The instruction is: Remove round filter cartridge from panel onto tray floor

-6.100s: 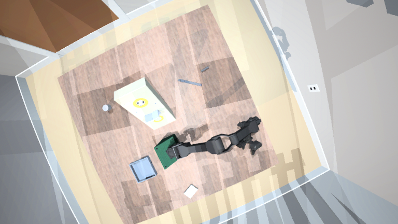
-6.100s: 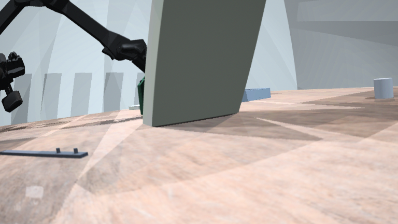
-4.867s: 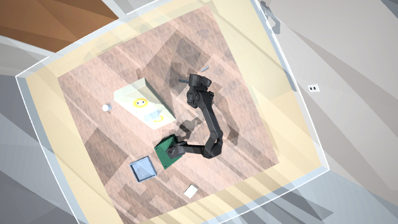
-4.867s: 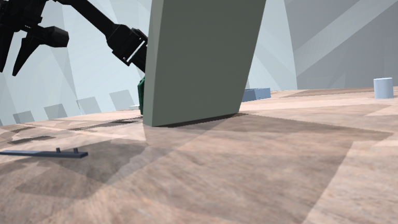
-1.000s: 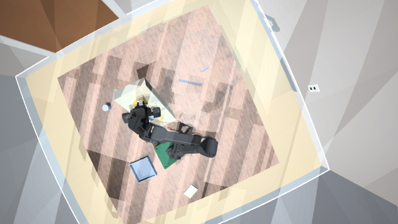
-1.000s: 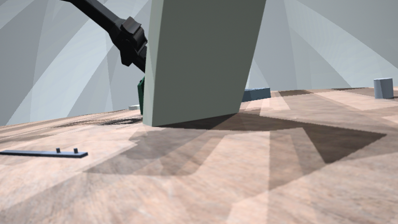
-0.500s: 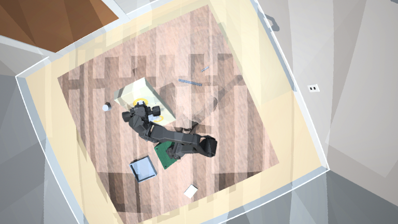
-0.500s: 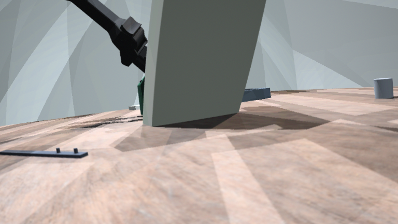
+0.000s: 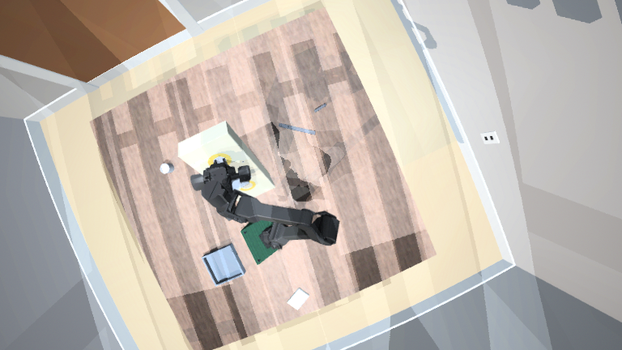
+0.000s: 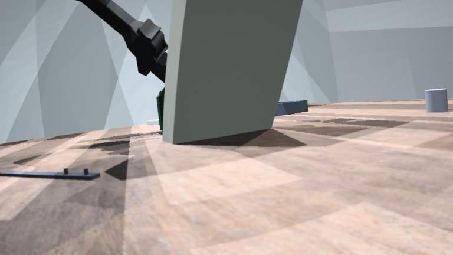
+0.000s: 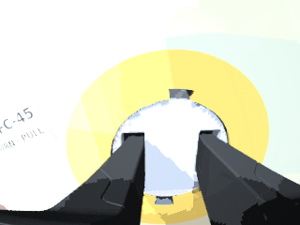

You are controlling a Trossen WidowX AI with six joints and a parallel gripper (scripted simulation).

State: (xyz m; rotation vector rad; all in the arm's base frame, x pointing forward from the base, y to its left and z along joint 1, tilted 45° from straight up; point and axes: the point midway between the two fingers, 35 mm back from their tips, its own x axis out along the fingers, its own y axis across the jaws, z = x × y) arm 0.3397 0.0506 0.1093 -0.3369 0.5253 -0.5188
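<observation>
Now: gripper tip 10 mm short of the round filter cartridge and 10 mm above it. The rest, counted from my gripper tip: pale service panel (40 mm behind, 10 mm to the left, 80 mm below); then blue-grey tray (380 mm behind, 330 mm to the left, 240 mm below); then short strip (430 mm to the right, 250 mm below).
</observation>
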